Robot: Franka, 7 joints.
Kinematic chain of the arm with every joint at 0, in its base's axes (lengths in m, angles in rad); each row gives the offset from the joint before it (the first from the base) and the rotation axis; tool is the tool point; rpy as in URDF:
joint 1: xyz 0 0 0.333 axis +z
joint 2: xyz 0 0 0 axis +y
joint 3: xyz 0 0 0.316 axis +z
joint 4: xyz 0.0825 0 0 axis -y
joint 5: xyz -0.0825 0 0.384 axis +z
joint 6: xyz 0 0 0 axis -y
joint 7: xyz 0.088 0 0 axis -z
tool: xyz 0 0 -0.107 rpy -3.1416 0 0
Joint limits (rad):
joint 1: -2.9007..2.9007
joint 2: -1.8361..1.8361
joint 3: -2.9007..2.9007
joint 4: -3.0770..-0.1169
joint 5: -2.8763..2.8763
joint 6: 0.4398..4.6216
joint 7: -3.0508..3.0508
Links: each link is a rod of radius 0.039 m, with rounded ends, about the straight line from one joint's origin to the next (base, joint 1, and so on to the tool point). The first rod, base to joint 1, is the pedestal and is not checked.
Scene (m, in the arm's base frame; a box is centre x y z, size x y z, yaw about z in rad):
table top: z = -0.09
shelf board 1: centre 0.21 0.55 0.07 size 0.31 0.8 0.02 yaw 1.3
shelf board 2: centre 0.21 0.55 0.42 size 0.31 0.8 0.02 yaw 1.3
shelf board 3: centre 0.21 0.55 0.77 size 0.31 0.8 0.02 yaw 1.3
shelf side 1: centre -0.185 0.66 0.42 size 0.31 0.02 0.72 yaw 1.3
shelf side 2: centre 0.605 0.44 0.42 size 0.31 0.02 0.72 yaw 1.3
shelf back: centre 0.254 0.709 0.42 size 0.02 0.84 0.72 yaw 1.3
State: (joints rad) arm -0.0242 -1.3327 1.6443 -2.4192 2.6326 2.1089 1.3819
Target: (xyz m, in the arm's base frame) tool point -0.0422 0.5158 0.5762
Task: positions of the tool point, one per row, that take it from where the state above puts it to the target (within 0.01 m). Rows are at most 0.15 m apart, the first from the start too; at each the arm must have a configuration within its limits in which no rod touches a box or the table.
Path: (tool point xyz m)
1: -0.0537 0.4453 0.2761
2: -0.0721 0.3761 0.2763
3: -0.0691 0.3110 0.2769
4: -0.0731 0.3471 0.3668
5: -0.0776 0.3567 0.4706
6: -0.0924 0.3350 0.5762
7: -0.0792 0.4303 0.5748
8: -0.0422 0.5158 0.5762

